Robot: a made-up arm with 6 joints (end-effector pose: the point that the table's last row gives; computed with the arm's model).
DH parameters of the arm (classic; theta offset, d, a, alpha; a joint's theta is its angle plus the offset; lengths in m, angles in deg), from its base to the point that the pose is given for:
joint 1: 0 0.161 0 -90
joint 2: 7.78 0 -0.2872 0
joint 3: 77.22 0 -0.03 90
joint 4: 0 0.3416 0 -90
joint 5: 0 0 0.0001 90
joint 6: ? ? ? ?
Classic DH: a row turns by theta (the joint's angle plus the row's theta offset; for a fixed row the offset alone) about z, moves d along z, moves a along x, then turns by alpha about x.
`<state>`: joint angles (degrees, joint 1 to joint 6).
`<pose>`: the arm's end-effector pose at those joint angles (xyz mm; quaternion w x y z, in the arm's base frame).
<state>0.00 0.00 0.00 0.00 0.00 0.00</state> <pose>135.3 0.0 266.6 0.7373 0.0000 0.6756 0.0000</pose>
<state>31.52 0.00 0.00 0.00 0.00 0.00</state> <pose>115.4 70.7 266.6 0.7096 -0.1835 0.6502 0.2003</pose>
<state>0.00 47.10 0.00 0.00 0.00 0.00</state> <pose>169.5 0.0 133.8 0.4059 0.0000 0.9139 0.0000</pose>
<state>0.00 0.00 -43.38 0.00 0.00 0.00</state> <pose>-25.2 0.0 536.8 0.9348 0.0000 0.3553 0.0000</pose>
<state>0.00 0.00 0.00 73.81 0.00 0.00</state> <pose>135.3 0.1 266.7 0.5896 0.4057 0.5402 0.4427</pose>
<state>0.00 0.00 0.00 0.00 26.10 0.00</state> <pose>130.1 0.0 229.7 0.5657 0.0000 0.8246 0.0000</pose>
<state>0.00 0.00 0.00 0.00 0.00 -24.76</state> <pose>135.3 0.0 266.6 0.7201 -0.1448 0.6599 -0.1581</pose>
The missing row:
joint 6: 0 0.0825 0 0
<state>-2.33 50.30 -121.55 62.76 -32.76 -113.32</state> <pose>-104.6 -35.4 816.0 0.8533 0.2326 0.0896 -0.4579</pose>
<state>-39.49 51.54 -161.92 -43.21 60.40 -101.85</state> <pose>-255.2 146.6 762.9 0.0389 0.0696 0.3691 -0.9260</pose>
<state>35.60 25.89 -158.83 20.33 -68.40 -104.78</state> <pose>-459.0 -361.3 493.8 0.5260 0.7974 -0.2539 -0.1517</pose>
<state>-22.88 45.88 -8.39 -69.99 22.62 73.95</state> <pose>165.6 -102.4 184.1 0.3807 0.2932 0.8470 -0.2272</pose>
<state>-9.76 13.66 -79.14 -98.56 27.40 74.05</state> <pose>-166.4 -9.6 668.9 0.9090 0.2122 0.1585 -0.3218</pose>
